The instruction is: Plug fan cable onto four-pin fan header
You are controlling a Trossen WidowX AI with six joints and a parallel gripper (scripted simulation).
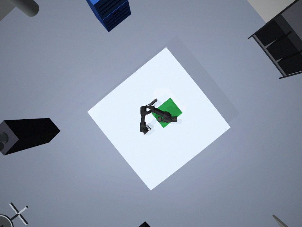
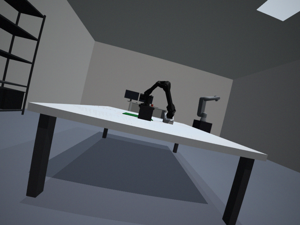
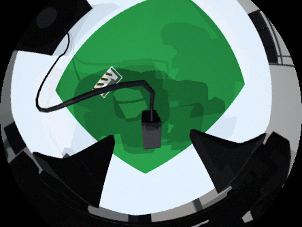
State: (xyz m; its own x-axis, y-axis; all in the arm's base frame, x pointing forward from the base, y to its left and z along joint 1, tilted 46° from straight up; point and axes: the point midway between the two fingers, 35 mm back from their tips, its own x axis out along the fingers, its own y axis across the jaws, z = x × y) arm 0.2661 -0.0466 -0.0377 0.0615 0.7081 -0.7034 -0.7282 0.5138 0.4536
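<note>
The black plug lies 1 cm to the left of my gripper tip and 1 cm below it. From my gripper tip the other things lie so: fan 2 cm ahead, 24 cm to the left, 3 cm above; green board 7 cm ahead, 4 cm to the left, 5 cm below; white four-pin header 8 cm to the left, 3 cm below.
</note>
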